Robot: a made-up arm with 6 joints.
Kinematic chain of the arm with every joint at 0, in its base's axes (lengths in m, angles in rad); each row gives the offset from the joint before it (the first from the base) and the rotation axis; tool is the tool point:
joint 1: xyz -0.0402 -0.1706 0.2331 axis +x
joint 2: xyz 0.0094 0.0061 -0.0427 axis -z
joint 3: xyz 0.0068 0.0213 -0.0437 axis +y
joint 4: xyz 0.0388 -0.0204 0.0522 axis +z
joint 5: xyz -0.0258 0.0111 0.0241 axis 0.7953 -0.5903 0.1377
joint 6: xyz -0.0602 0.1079 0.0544 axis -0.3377 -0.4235 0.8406
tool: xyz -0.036 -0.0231 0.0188
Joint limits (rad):
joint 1: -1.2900..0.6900
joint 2: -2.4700..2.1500
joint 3: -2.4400..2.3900
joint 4: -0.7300..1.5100
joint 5: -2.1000..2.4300
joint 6: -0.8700..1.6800
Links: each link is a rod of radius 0.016 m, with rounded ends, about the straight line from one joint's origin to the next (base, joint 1, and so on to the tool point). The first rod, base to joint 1, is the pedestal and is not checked.
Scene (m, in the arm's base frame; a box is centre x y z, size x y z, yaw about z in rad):
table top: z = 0
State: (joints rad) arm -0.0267 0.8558 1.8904 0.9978 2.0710 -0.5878
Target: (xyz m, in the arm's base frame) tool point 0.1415 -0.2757 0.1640
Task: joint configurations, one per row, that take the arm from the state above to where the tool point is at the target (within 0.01 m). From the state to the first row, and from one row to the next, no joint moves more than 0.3 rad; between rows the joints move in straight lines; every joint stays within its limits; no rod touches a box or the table.
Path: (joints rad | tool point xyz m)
1: -0.0481 0.5834 2.0289 0.8922 1.7812 -0.6819 | -0.0278 -0.3387 0.2019
2: -0.0695 0.3110 2.1673 0.7867 1.4914 -0.7759 | 0.0637 -0.3306 0.1908
3: -0.0909 0.0386 2.3058 0.6811 1.2016 -0.8700 | 0.1415 -0.2757 0.1640

